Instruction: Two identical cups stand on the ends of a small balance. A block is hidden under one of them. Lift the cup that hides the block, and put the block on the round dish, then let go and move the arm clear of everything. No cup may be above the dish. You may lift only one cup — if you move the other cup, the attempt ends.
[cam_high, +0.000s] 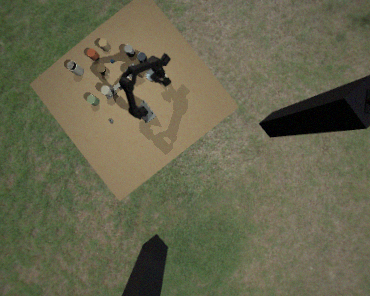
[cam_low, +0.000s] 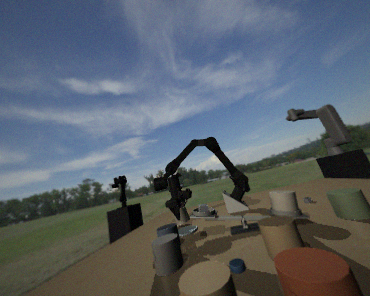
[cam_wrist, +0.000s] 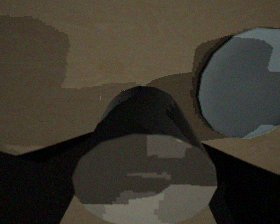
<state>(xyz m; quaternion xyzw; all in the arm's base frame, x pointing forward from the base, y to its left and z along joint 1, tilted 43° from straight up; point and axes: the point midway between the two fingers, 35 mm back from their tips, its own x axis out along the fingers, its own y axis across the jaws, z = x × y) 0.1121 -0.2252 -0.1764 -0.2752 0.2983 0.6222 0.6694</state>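
My gripper tip is 190 mm short of the grey block, 150 mm to the right of it and 50 mm below it. The rest, counted from my gripper tip: grey cylinder: 380 mm ahead, 50 mm to the left; small blue disc: 410 mm ahead, 220 mm to the left, 30 mm below; round pale blue dish: 100 mm ahead, 40 mm to the left, 30 mm below.
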